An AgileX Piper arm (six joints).
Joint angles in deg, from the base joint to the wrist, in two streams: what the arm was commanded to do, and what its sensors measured. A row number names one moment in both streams.
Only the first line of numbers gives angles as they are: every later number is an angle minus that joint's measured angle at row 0.
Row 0, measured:
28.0, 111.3, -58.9, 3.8, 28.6, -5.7
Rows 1 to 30, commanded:
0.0, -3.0, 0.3, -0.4, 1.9, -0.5
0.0, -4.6, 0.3, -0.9, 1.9, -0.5
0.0, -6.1, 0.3, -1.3, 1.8, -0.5
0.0, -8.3, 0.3, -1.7, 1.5, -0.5
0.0, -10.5, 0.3, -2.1, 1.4, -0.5
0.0, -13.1, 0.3, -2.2, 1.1, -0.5
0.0, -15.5, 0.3, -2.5, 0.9, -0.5
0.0, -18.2, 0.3, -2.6, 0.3, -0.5
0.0, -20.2, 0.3, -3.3, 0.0, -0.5
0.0, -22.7, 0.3, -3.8, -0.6, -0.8
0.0, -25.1, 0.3, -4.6, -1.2, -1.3
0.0, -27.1, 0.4, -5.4, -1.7, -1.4
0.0, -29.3, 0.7, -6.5, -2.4, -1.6
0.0, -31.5, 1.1, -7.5, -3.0, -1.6
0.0, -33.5, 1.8, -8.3, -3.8, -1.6
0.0, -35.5, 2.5, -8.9, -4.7, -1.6
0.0, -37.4, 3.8, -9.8, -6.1, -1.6
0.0, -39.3, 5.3, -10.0, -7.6, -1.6
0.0, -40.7, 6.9, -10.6, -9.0, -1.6
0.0, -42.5, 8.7, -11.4, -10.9, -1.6
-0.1, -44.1, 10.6, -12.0, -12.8, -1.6
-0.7, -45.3, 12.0, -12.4, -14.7, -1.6
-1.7, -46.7, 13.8, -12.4, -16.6, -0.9
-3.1, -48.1, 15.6, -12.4, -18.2, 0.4
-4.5, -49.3, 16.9, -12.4, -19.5, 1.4
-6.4, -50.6, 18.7, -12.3, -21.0, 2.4
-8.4, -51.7, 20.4, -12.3, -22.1, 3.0
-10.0, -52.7, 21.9, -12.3, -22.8, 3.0
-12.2, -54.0, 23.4, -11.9, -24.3, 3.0
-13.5, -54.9, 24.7, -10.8, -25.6, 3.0
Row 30, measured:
-8.1, -51.1, 20.1, -11.7, -20.4, 1.9
